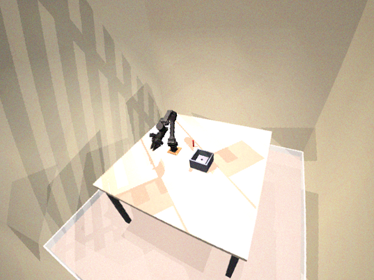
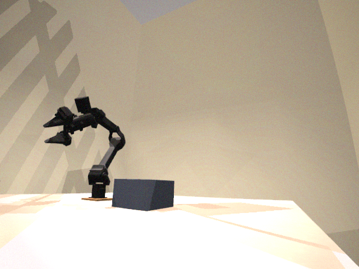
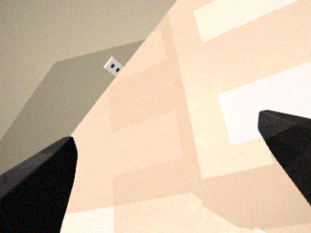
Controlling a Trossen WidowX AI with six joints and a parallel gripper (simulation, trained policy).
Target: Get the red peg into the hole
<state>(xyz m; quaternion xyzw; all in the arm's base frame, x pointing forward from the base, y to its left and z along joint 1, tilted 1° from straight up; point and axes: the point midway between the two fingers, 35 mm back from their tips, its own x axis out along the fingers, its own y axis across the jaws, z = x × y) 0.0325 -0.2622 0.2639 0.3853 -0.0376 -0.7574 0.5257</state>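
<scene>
Now: gripper tip 130 mm short of the red peg, 430 mm to the right of it and 210 mm above it. The rest, counted from my gripper tip: dark blue box 310 mm ahead, 250 mm to the left, 230 mm below; then pale plate 310 mm ahead, 250 mm to the left, 210 mm below.
</scene>
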